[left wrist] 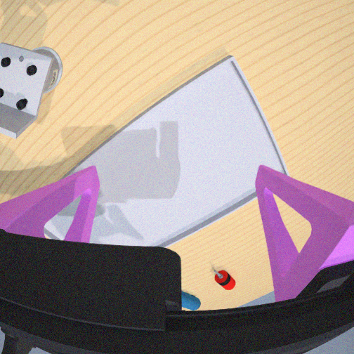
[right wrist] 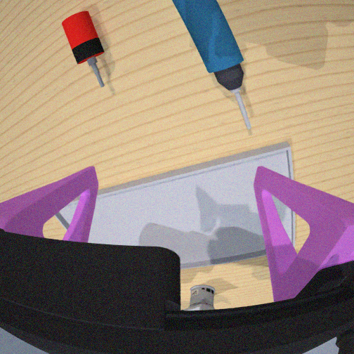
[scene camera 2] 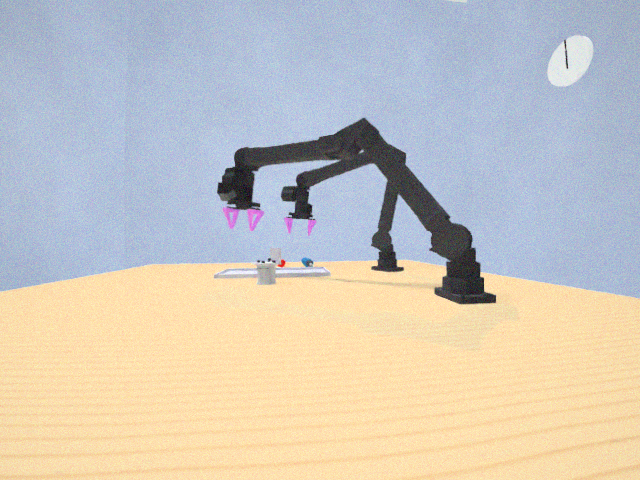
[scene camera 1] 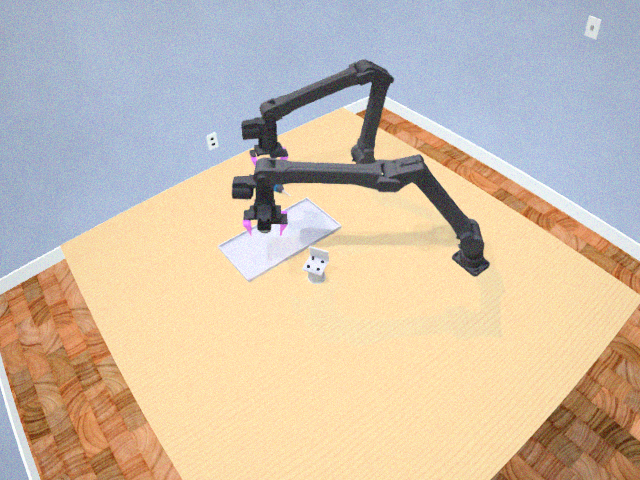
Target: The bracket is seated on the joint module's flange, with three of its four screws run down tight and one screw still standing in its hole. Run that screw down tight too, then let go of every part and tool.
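Seen in the pictures: left gripper, fingertip midpoint: (scene camera 2: 241, 229) (scene camera 1: 265, 234); right gripper, fingertip midpoint: (scene camera 2: 298, 234); left arm's base, origin of the base link: (scene camera 2: 462, 298) (scene camera 1: 470, 262); right arm's base, origin of the base link: (scene camera 2: 387, 270).
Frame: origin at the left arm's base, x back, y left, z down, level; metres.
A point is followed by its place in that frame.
The white L-shaped bracket (scene camera 1: 311, 264) {z -0.067, x -0.482, y -0.297 m} (left wrist: 14, 80) sits on the grey joint module (scene camera 1: 316, 277) {z -0.033, x -0.487, y -0.265 m} (scene camera 2: 266, 274) {z -0.031, x -0.468, y -0.261 m} (left wrist: 56, 67) (right wrist: 202, 295). Dark screw heads show on its plate; in scene camera 1 the screw (scene camera 1: 312, 257) {z -0.074, x -0.465, y -0.315 m} near the upright wall looks taller. The blue screwdriver (scene camera 1: 278, 188) {z -0.030, x -0.331, y -0.756 m} (scene camera 2: 307, 261) {z -0.031, x -0.332, y -0.759 m} (left wrist: 191, 301) (right wrist: 215, 45) lies on the table beyond the tray. My left gripper (scene camera 1: 266, 234) {z -0.173, x -0.574, y -0.416 m} (scene camera 2: 241, 227) {z -0.173, x -0.574, y -0.416 m} (left wrist: 177, 174) is open and empty above the tray. My right gripper (scene camera 2: 299, 233) {z -0.161, x -0.371, y -0.735 m} (right wrist: 175, 174) is open and empty, high between screwdriver and tray.
The shallow white tray (scene camera 1: 305, 210) {z -0.004, x -0.306, y -0.597 m} (scene camera 2: 222, 274) {z -0.015, x -0.642, y -0.415 m} (left wrist: 220, 100) (right wrist: 125, 210) lies beside the module. A short red tool (scene camera 2: 281, 263) {z -0.019, x -0.460, y -0.814 m} (left wrist: 225, 280) (right wrist: 81, 32) lies near the blue screwdriver; my arms hide it in scene camera 1. The two arms reach out close to each other.
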